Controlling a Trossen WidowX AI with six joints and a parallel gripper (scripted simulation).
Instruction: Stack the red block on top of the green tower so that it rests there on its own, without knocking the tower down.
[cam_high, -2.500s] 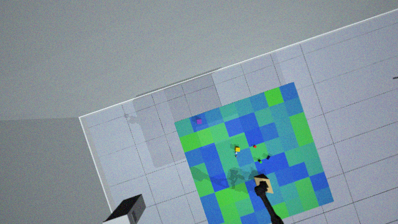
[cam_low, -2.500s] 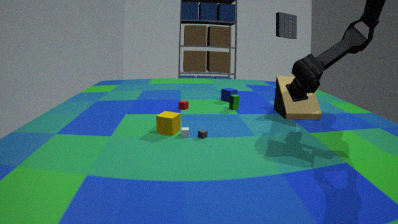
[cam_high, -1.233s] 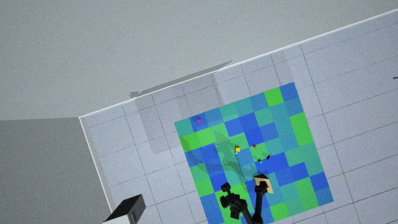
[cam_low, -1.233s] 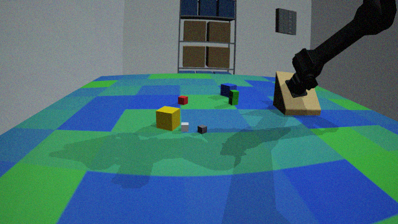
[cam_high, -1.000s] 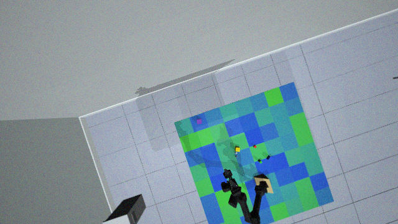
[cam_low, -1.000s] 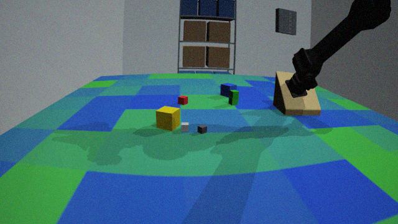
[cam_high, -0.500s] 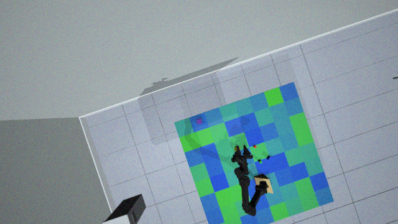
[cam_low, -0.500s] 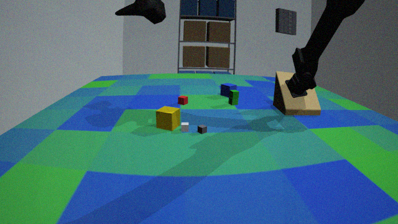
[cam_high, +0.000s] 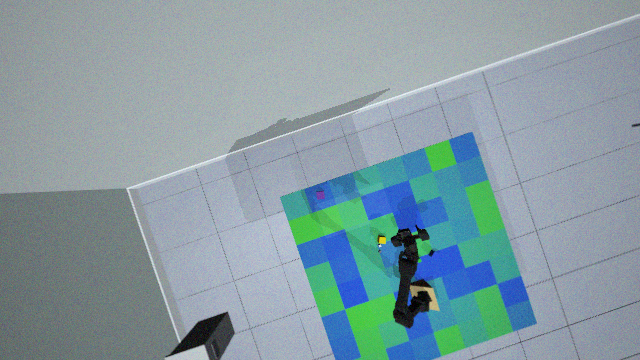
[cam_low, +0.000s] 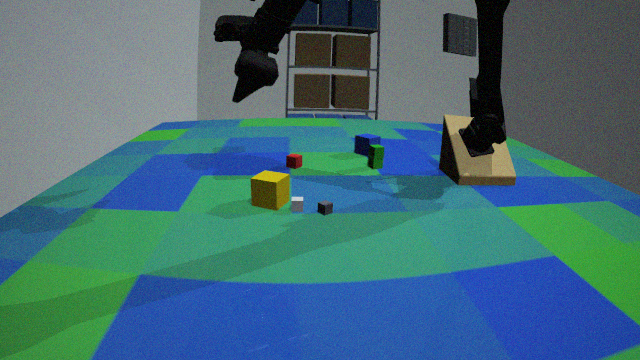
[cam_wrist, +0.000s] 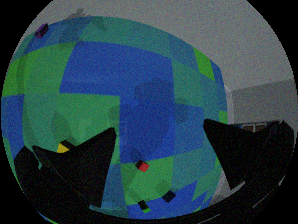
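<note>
The red block lies 150 mm below my gripper tip, 110 mm behind it and 30 mm to the right of it. The rest, counted from my gripper tip: small white cube: 170 mm to the left, 150 mm below, 80 mm behind; then small grey cube: 190 mm to the left, 150 mm below, 120 mm behind; then yellow cube: 140 mm to the left, 140 mm below, 50 mm behind.
</note>
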